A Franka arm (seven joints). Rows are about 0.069 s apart.
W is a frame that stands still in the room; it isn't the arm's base.
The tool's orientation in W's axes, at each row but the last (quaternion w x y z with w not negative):
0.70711, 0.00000, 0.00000, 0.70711
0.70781, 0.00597, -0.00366, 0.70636
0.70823, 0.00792, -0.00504, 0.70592
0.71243, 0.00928, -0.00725, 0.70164
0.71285, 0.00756, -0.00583, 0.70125
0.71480, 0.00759, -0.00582, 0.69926
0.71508, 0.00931, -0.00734, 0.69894
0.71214, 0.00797, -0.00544, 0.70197
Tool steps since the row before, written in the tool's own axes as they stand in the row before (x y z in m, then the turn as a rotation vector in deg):
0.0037, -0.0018, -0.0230, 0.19, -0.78, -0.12
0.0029, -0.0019, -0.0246, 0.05, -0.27, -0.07
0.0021, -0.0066, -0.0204, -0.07, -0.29, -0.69
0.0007, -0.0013, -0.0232, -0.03, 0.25, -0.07
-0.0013, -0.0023, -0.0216, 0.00, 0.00, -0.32
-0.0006, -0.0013, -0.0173, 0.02, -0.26, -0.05
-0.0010, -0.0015, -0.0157, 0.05, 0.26, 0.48
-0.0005, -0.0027, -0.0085, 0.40, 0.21, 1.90
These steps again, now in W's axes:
0.0018, 0.0037, -0.0230, 0.78, 0.19, -0.12
0.0018, 0.0032, -0.0246, 0.27, 0.05, -0.07
0.0065, 0.0025, -0.0204, 0.29, -0.06, -0.69
0.0012, 0.0012, -0.0232, -0.25, -0.02, -0.07
0.0022, -0.0009, -0.0216, 0.00, 0.01, -0.32
0.0012, -0.0003, -0.0173, 0.26, 0.02, -0.05
0.0014, -0.0007, -0.0157, -0.26, 0.04, 0.48
0.0027, -0.0004, -0.0085, -0.20, 0.37, 1.91

